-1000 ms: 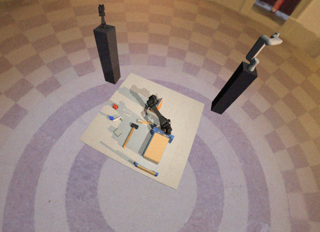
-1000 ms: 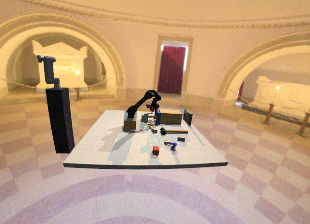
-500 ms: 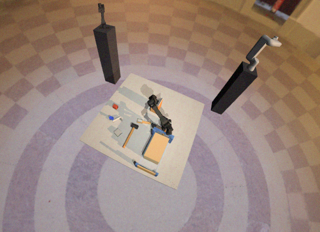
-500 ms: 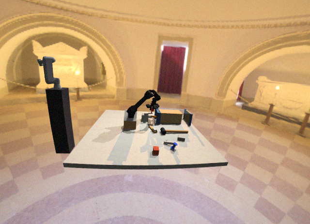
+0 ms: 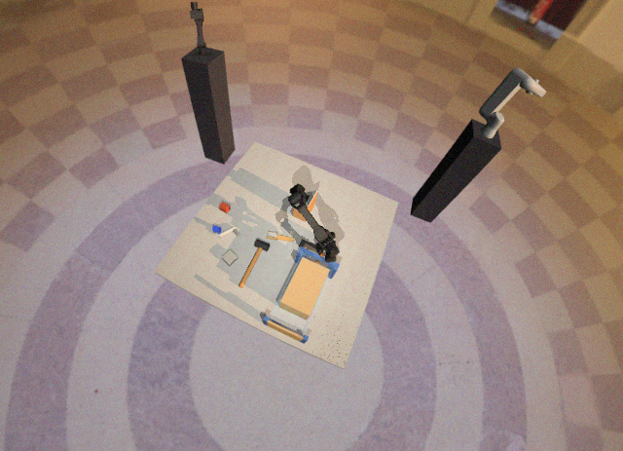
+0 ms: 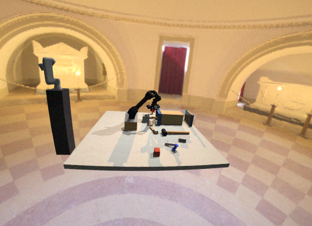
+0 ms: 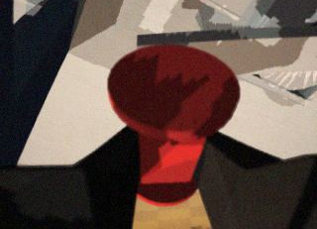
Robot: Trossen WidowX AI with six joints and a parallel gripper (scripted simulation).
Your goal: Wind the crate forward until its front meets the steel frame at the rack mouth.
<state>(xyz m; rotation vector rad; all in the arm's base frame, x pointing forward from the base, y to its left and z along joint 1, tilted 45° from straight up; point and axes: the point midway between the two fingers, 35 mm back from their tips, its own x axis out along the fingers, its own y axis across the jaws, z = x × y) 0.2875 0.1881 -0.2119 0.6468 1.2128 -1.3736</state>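
The red-knobbed handle is 30 mm to the right of my gripper tip, 30 mm below it and 30 mm behind it. Round my gripper tip: winch 100 mm below, 100 mm behind, 70 mm to the right; then red knob 20 mm to the right, 10 mm ahead; then frame 70 mm to the right, 70 mm ahead, 30 mm below.
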